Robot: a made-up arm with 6 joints. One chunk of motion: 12 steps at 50 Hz.
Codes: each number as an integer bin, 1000 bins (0 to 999) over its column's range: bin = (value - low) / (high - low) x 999, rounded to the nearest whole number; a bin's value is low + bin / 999 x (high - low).
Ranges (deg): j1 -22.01..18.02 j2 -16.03..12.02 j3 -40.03..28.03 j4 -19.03..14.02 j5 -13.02..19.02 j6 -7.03..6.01
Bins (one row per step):
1: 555 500 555 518 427 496
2: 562 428 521 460 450 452
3: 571 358 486 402 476 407
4: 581 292 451 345 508 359
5: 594 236 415 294 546 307
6: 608 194 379 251 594 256
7: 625 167 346 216 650 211
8: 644 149 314 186 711 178
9: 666 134 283 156 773 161
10: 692 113 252 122 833 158
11: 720 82 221 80 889 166
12: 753 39 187 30 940 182
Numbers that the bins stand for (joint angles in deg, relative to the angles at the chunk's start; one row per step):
1: 0.23 -1.99 -2.22 -1.89 0.67 -0.56
2: 0.51 -4.01 -4.54 -3.81 1.41 -1.13
3: 0.87 -5.98 -6.92 -5.73 2.25 -1.72
4: 1.27 -7.83 -9.30 -7.62 3.27 -2.34
5: 1.79 -9.40 -11.76 -9.30 4.49 -3.02
6: 2.35 -10.58 -14.21 -10.73 6.03 -3.69
7: 3.03 -11.34 -16.46 -11.88 7.83 -4.28
8: 3.80 -11.85 -18.64 -12.88 9.78 -4.71
9: 4.68 -12.27 -20.75 -13.87 11.77 -4.93
10: 5.72 -12.86 -22.86 -14.99 13.70 -4.97
11: 6.84 -13.73 -24.97 -16.38 15.49 -4.86
12: 8.16 -14.93 -27.29 -18.04 17.13 -4.65

